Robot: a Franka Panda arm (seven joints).
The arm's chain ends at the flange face. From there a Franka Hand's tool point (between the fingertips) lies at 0.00 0.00 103.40 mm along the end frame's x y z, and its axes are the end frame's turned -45 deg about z.
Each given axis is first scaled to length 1.
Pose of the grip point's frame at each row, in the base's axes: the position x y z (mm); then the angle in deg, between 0 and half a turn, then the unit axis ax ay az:
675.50, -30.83, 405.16, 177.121, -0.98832, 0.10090, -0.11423
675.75, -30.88, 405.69, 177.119, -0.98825, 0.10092, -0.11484
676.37, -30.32, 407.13, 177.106, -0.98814, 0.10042, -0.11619
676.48, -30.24, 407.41, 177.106, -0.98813, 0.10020, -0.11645
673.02, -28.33, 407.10, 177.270, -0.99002, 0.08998, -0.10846
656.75, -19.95, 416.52, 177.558, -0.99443, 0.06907, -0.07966
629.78, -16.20, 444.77, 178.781, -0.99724, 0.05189, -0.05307
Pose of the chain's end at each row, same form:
651.64, -33.58, 505.73, 172.327, -0.87616, 0.47234, -0.09610
651.77, -33.62, 506.23, 172.298, -0.87610, 0.47234, -0.09666
652.12, -33.07, 507.61, 172.227, -0.87623, 0.47185, -0.09787
652.18, -32.99, 507.88, 172.216, -0.87631, 0.47165, -0.09811
650.38, -31.19, 507.95, 172.718, -0.88176, 0.46280, -0.09124
640.07, -23.19, 518.51, 174.249, -0.89322, 0.44482, -0.06551
618.72, -17.82, 547.56, 176.546, -0.90183, 0.42974, -0.04498

